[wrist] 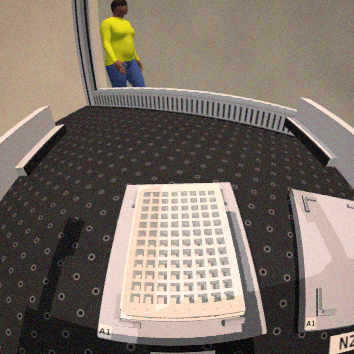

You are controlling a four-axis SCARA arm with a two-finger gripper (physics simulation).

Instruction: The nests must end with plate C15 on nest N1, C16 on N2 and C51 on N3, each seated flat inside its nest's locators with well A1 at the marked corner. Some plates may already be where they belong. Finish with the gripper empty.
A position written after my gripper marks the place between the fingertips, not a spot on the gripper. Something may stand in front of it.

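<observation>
A plate C15 [180,265] is there in the scene, and I can see it together with my own gripper [174,104].
</observation>
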